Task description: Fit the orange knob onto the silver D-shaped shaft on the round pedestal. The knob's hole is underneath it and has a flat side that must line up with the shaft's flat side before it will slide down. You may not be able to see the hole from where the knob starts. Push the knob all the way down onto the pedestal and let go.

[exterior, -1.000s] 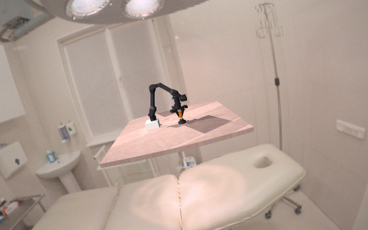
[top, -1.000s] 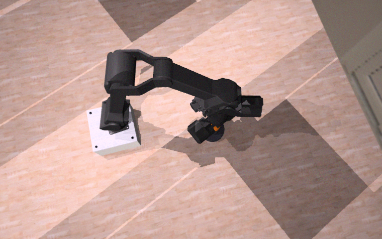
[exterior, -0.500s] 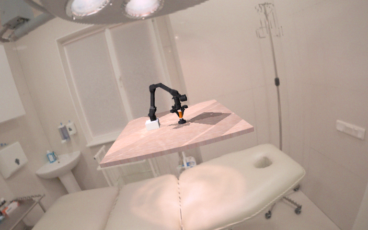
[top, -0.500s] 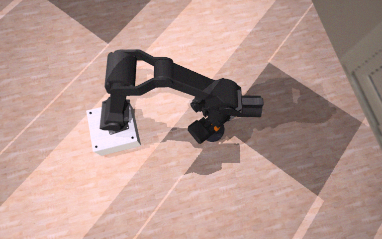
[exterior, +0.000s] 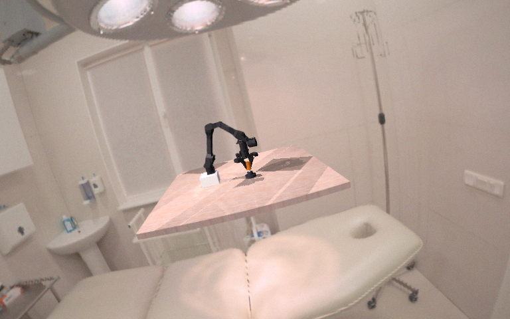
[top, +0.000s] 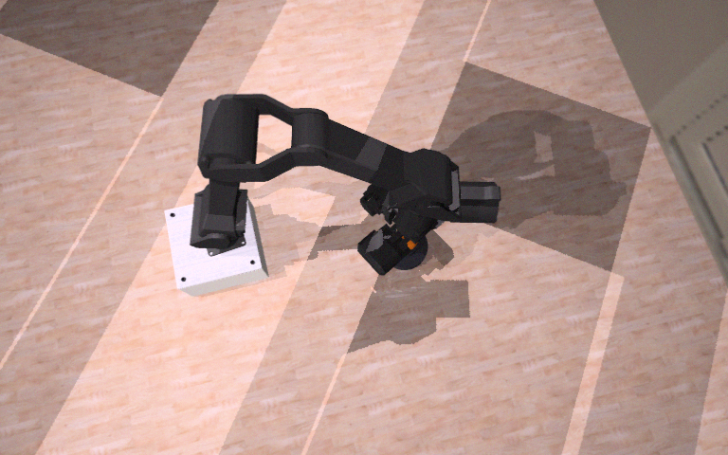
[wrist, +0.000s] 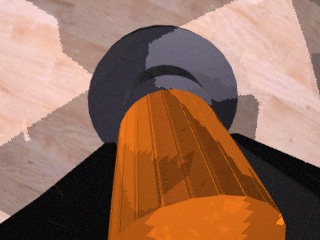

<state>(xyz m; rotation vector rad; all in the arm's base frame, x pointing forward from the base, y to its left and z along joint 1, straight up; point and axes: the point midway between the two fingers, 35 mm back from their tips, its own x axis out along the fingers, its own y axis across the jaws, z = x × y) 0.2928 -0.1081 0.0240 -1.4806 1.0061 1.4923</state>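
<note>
Now: gripper tip 3 cm below the orange knob. The rest, counted from my gripper tip: round pedestal: 4 cm below.
</note>
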